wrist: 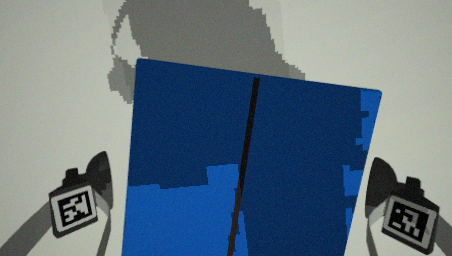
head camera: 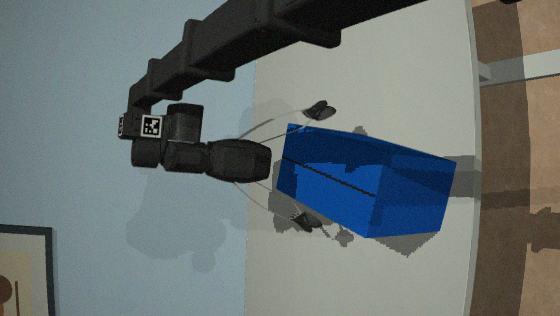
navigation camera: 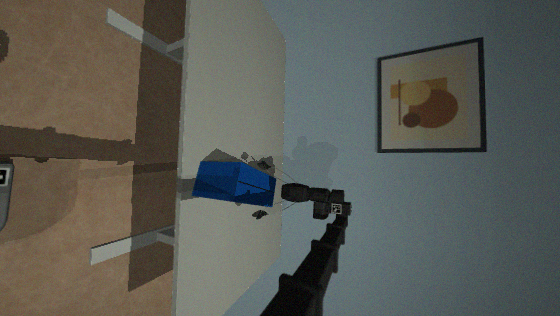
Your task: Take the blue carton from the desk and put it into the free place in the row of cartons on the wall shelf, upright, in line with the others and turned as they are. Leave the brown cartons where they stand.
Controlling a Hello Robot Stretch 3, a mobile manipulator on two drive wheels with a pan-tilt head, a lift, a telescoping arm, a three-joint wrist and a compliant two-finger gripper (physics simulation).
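Frame: origin at the robot's base, x down, y left, z ahead, level; centimetres.
Seen in the pictures: gripper, between the fingertips: (wrist: 235,175).
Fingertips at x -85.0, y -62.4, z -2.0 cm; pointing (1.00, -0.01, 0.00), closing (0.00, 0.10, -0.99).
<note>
A point is followed by its place in that frame.
The blue carton (head camera: 410,185) {x -83.2, y -44.5, z 0.3 cm} (navigation camera: 217,180) {x -82.0, y -44.9, z 1.7 cm} (wrist: 185,215) {x -90.0, y -62.3, z 0.7 cm}, with a black line along its top face, stands on the pale desk (head camera: 360,285) {x -72.1, y -65.1, z 21.2 cm} (navigation camera: 230,90) {x -72.0, y -59.2, z 39.0 cm} (wrist: 40,75) {x -72.1, y -73.3, z 22.8 cm}. My gripper (head camera: 313,165) {x -85.0, y -62.4, z -2.0 cm} (navigation camera: 262,189) {x -85.0, y -62.4, z -2.0 cm} (wrist: 235,175) {x -85.0, y -62.4, z -2.0 cm} is open, pointing down at the carton from the wall side. Its fingertips are on either side of the carton's wall-side end. In the wrist view a narrow gap shows between each fingertip and the carton. How far down the sides the fingertips reach is hard to tell. The wall shelf and the brown cartons do not show in these views.
The blue wall (head camera: 100,60) {x -120.0, y -119.2, z -28.6 cm} (navigation camera: 340,100) {x -109.7, y -117.0, z 51.1 cm} rises behind the desk. A framed picture (head camera: 49,270) {x -131.2, y -115.3, z 29.1 cm} (navigation camera: 380,105) {x -131.7, y -114.8, z 44.5 cm} hangs on it. The telescoping arm (head camera: 225,45) {x -119.0, y -30.3, z -8.6 cm} (navigation camera: 305,265) {x -116.3, y -29.0, z -8.5 cm} reaches over the desk to the wrist. Desk legs (head camera: 542,66) (navigation camera: 112,246) show beyond the front edge, above the brown floor (navigation camera: 65,90) {x -0.1, y -29.9, z 38.5 cm}.
</note>
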